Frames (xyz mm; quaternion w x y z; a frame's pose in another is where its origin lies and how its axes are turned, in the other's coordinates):
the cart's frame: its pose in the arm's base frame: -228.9 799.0 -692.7 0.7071 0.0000 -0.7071 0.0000
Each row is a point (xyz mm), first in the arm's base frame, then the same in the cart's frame.
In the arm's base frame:
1: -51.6 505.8 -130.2
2: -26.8 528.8 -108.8
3: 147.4 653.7 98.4
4: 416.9 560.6 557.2
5: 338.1 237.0 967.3
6: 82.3 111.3 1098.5
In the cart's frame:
1: 562.5 -293.2 -177.3
2: 583.9 -270.2 -202.1
3: 791.1 -145.3 -376.3
4: 1249.9 -238.4 -645.8
5: 1660.0 -562.0 -567.0
6: 1791.2 -687.7 -311.2

